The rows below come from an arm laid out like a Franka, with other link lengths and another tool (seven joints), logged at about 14 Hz.
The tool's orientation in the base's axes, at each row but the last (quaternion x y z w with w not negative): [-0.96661 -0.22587 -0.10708 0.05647]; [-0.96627 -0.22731 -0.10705 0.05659]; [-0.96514 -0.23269 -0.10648 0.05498]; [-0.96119 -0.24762 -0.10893 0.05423]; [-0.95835 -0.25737 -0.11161 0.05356]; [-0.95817 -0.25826 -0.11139 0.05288]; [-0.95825 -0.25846 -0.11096 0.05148]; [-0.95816 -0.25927 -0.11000 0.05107]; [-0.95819 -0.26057 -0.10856 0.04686]
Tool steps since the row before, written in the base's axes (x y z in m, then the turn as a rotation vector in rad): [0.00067 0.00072 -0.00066 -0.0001 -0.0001 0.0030]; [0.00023 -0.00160 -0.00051 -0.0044 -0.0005 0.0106]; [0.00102 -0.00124 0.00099 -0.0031 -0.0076 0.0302]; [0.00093 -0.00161 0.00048 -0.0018 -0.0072 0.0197]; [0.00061 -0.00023 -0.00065 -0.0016 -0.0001 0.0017]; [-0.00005 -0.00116 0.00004 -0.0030 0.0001 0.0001]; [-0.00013 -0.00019 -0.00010 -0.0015 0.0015 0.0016]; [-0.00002 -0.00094 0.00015 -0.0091 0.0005 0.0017]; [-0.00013 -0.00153 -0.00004 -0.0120 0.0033 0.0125]
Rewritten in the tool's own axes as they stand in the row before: [0.00074 -0.00030 0.00088 0.0006 -0.0001 -0.0029]; [-0.00060 0.00156 0.00028 -0.0016 -0.0022 -0.0112]; [0.00057 0.00151 -0.00097 0.0010 0.0036 -0.0311]; [0.00016 0.00183 -0.00055 -0.0002 0.0044 -0.0206]; [0.00025 0.00054 0.00071 -0.0010 -0.0008 -0.0020]; [-0.00059 0.00097 -0.00023 -0.0025 -0.0016 -0.0006]; [-0.00023 0.00010 0.00004 -0.0002 -0.0021 -0.0016]; [-0.00044 0.00079 -0.00029 -0.0070 -0.0051 -0.0032]; [-0.00087 0.00125 -0.00021 -0.0056 -0.0094 -0.0139]
